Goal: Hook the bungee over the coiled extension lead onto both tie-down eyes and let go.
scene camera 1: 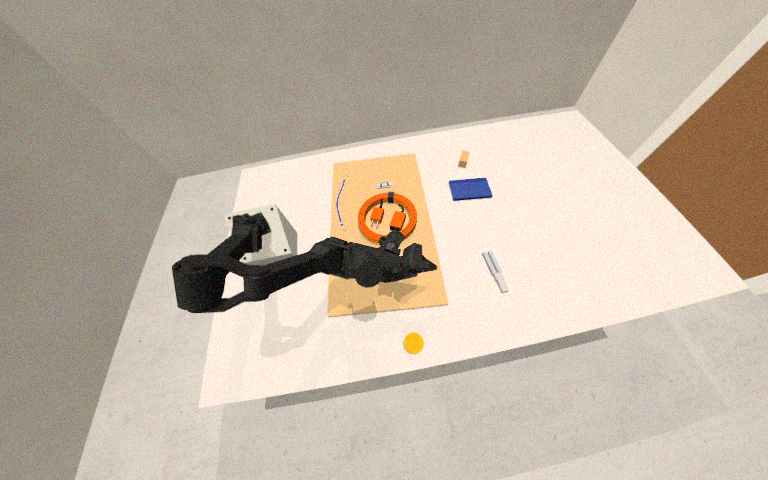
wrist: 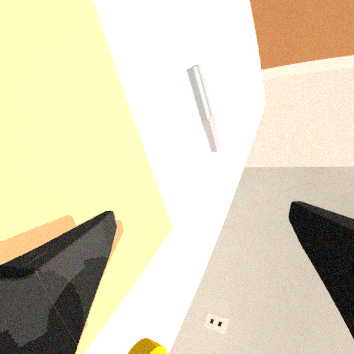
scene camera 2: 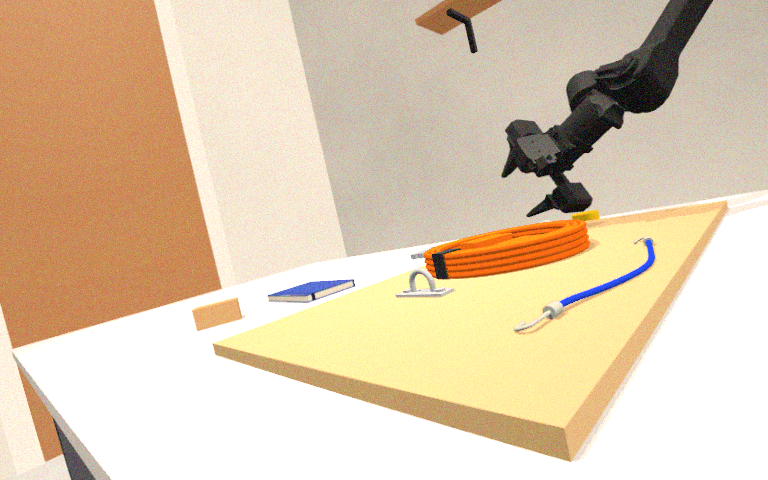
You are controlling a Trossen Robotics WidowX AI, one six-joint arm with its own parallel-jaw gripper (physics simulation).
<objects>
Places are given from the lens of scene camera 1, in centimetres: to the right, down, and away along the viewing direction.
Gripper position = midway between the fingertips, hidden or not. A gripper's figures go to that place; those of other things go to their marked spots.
my gripper (scene camera 1: 426, 271): 11, 8, 62
orange coiled extension lead (scene camera 1: 398, 219): 5, -7, 76
tan board (scene camera 1: 346, 297): -11, 17, 67
</objects>
